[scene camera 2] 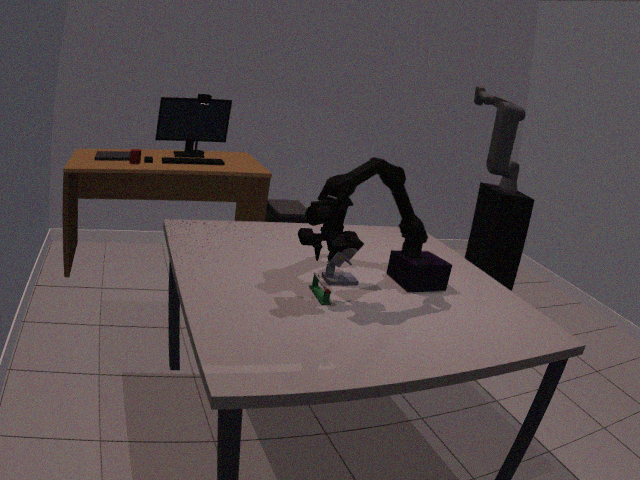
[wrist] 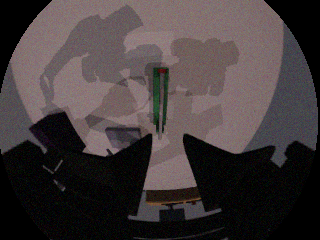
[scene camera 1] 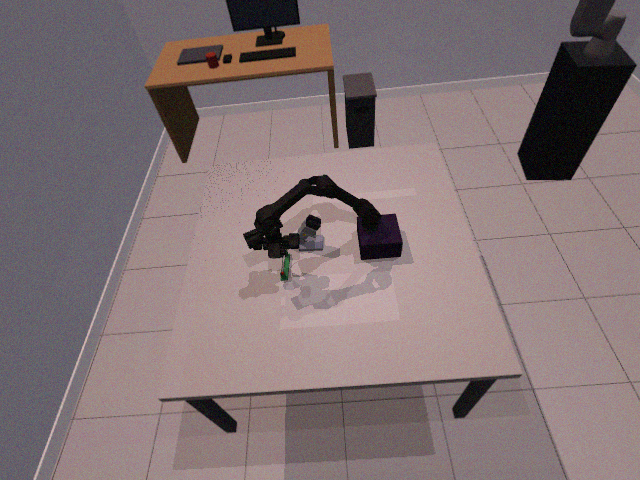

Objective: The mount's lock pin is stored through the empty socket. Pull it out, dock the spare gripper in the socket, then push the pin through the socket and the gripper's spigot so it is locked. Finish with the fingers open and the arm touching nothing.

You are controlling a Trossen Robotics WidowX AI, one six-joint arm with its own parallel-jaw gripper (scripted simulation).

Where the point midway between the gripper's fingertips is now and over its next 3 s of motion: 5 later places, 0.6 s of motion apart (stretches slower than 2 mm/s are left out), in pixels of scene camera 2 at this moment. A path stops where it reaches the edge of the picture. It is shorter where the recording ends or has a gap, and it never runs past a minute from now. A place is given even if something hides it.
My gripper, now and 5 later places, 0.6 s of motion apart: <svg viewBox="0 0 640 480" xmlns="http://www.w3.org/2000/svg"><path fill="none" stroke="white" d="M322 260L320 278L319 287L319 290L322 274L325 272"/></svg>
